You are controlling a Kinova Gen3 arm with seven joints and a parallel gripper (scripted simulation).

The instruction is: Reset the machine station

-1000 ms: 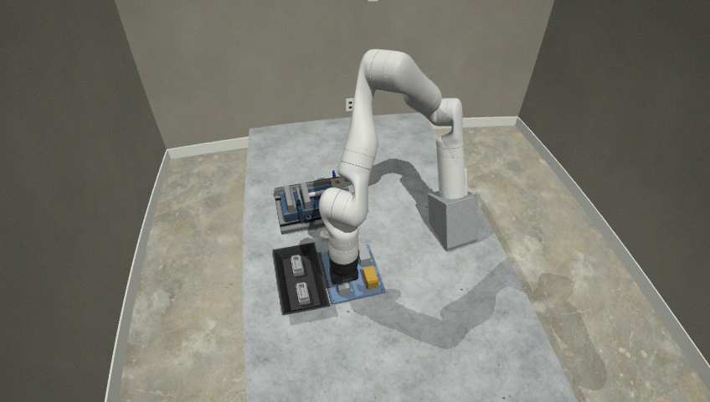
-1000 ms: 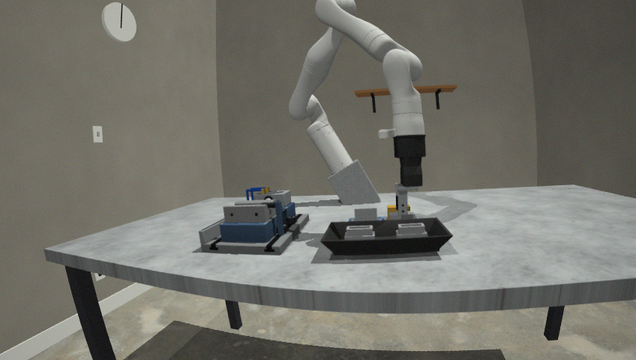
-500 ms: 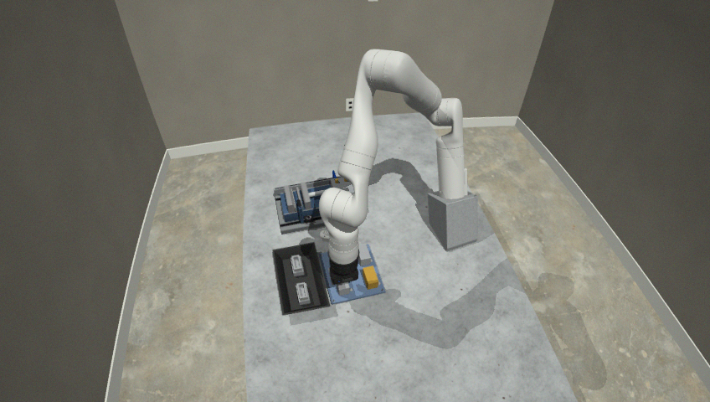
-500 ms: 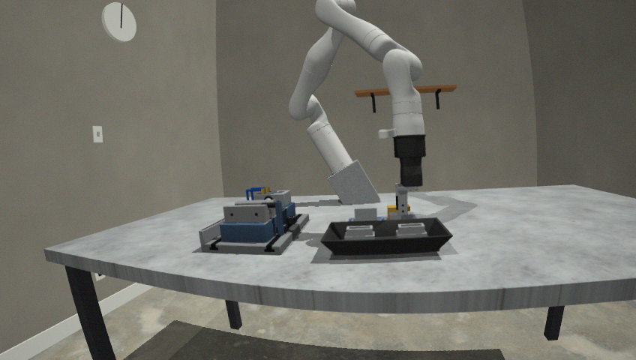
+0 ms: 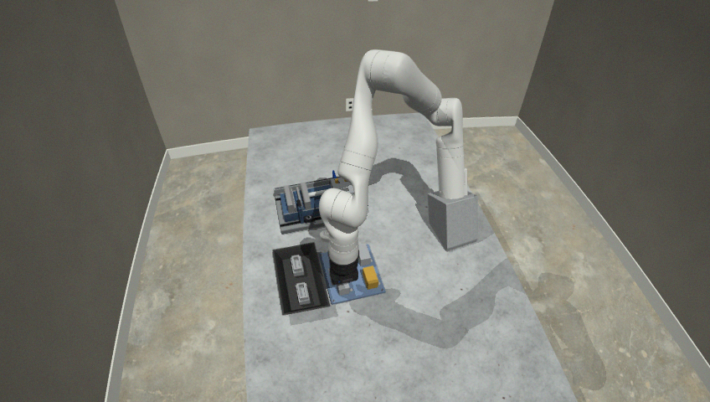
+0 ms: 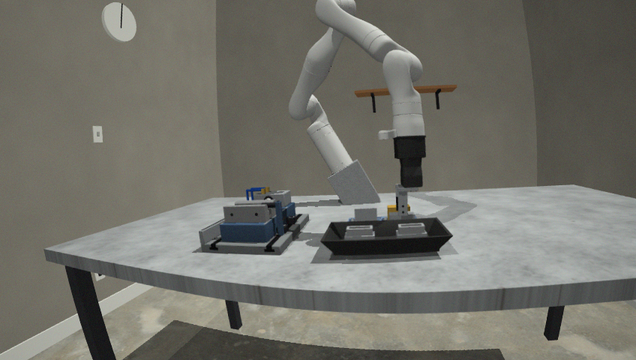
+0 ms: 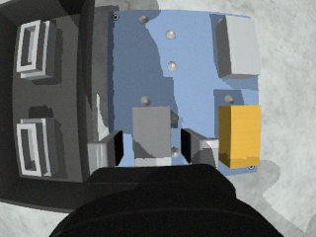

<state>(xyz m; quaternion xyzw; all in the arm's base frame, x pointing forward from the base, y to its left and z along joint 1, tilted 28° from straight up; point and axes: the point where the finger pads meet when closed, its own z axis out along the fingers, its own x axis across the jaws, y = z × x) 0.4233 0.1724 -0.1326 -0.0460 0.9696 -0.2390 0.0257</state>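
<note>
My hand is 90 mm past the yellow brass blank, 10 mm to the left of it and 40 mm above it. Round my hand: vise: 40 mm ahead, 350 mm to the right, 20 mm below.
</note>
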